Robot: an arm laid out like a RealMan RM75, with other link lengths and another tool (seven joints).
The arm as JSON. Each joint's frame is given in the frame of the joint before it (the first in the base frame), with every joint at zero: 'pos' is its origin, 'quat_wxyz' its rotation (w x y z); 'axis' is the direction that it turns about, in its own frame. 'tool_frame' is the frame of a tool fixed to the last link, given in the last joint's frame.
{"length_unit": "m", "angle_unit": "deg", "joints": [
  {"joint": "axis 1", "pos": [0.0, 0.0, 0.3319], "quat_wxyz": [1.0, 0.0, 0.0, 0.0], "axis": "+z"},
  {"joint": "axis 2", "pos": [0.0, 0.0, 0.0], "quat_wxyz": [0.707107, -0.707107, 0.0, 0.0], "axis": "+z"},
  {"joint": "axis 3", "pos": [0.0, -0.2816, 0.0], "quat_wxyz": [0.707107, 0.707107, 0.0, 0.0], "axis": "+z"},
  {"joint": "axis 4", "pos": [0.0, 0.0, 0.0], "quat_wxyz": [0.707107, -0.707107, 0.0, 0.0], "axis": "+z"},
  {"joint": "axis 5", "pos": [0.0, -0.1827, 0.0], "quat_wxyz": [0.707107, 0.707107, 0.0, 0.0], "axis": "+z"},
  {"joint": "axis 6", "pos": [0.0, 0.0, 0.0], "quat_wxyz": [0.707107, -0.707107, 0.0, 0.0], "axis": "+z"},
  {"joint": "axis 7", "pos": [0.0, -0.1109, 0.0], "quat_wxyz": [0.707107, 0.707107, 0.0, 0.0], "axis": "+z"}
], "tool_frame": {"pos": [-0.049, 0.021, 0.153], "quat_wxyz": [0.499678, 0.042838, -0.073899, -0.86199]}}
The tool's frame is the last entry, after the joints.
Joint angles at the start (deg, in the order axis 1, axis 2, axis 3, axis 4, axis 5, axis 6, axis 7):
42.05 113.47 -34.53 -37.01 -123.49 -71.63 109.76
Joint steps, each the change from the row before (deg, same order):
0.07 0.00 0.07 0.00 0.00 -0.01 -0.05
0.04 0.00 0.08 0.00 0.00 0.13 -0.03
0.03 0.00 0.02 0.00 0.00 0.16 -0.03
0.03 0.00 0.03 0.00 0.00 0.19 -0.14
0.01 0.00 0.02 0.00 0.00 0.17 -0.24
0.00 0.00 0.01 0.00 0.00 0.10 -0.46
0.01 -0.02 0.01 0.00 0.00 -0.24 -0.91
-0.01 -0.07 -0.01 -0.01 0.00 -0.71 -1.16
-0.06 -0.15 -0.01 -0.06 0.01 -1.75 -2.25
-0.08 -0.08 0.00 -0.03 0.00 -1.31 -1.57
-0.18 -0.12 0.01 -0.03 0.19 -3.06 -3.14
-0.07 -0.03 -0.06 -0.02 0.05 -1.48 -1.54
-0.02 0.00 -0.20 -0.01 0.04 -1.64 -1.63
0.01 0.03 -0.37 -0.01 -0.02 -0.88 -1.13
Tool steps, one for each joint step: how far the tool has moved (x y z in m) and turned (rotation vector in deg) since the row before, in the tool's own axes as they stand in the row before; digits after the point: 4 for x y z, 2 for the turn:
0.0001 -0.0007 0.0002 0.07 0.00 -0.07
0.0008 -0.0004 0.0000 0.04 0.16 -0.04
0.0007 -0.0002 0.0001 0.00 0.15 -0.07
0.0008 -0.0002 0.0001 0.00 0.17 -0.18
0.0006 0.0000 0.0000 -0.01 0.13 -0.26
0.0001 0.0000 0.0000 -0.01 0.03 -0.47
-0.0017 -0.0004 0.0000 0.05 -0.37 -0.87
-0.0037 -0.0008 -0.0004 0.12 -0.83 -1.08
-0.0086 -0.0019 -0.0011 0.35 -1.91 -2.03
-0.0066 -0.0013 -0.0008 0.29 -1.41 -1.35
-0.0151 -0.0040 -0.0018 1.01 -3.16 -2.52
-0.0077 -0.0022 -0.0004 0.49 -1.60 -1.28
-0.0092 -0.0027 0.0002 0.55 -1.91 -1.40
-0.0063 -0.0012 0.0009 0.18 -1.32 -1.09

